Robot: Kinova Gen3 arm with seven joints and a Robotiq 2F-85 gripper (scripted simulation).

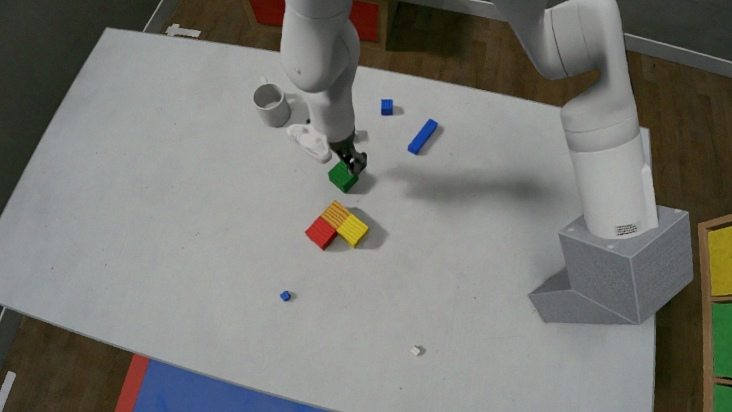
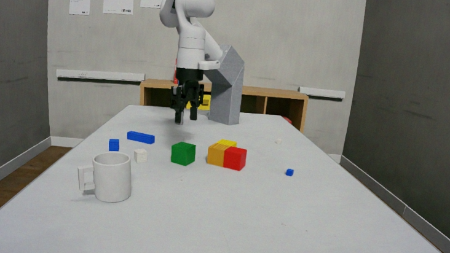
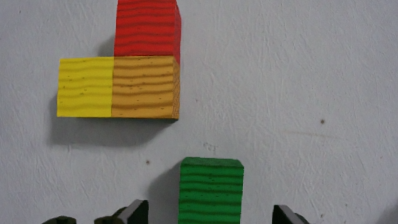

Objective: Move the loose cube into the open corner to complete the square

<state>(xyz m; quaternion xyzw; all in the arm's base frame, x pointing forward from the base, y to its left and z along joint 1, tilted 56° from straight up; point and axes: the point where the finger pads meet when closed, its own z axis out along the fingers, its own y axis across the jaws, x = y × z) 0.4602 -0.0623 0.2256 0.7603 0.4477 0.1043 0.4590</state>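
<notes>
The green cube lies 10 cm below my hand. Also, from my hand: small white cube 12 cm to the right, 12 cm below, 2 cm behind; then yellow cube 13 cm to the left, 10 cm below, 2 cm behind; then orange cube 10 cm to the left, 10 cm below, 2 cm ahead.
</notes>
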